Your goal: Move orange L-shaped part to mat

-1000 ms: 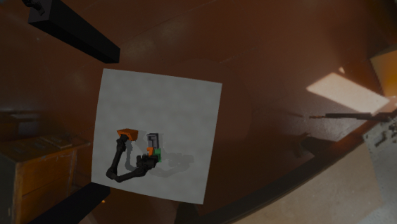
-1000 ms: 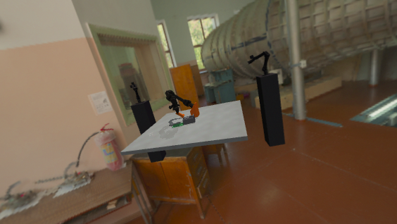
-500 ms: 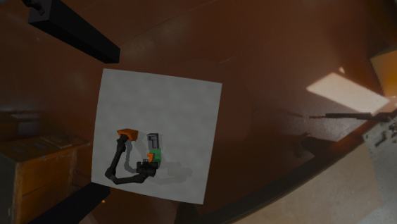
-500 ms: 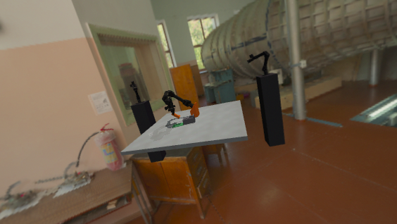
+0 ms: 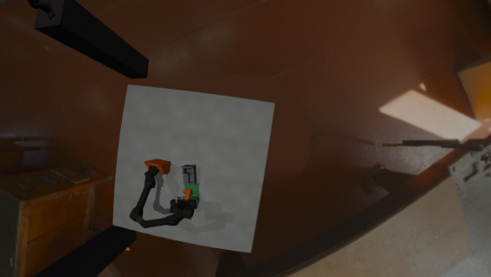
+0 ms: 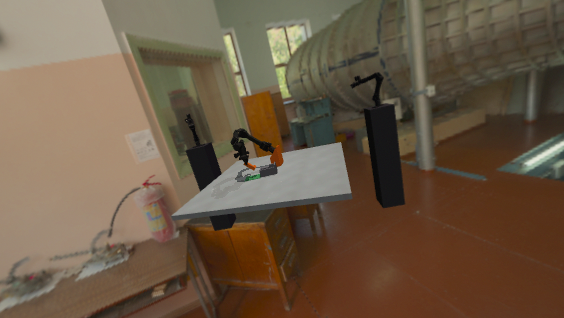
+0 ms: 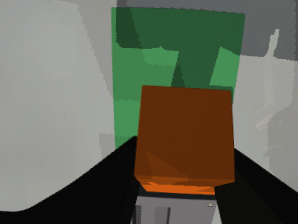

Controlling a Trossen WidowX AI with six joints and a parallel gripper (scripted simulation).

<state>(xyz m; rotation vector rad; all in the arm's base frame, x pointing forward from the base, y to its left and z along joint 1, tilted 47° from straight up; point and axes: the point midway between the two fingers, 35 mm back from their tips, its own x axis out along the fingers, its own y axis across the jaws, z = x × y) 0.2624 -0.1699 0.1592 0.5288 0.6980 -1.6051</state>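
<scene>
The green mat is 150 mm below my gripper tip and 20 mm to the left of it. Also, from my gripper tip: orange part: 30 mm to the left, 30 mm below, 20 mm behind.
</scene>
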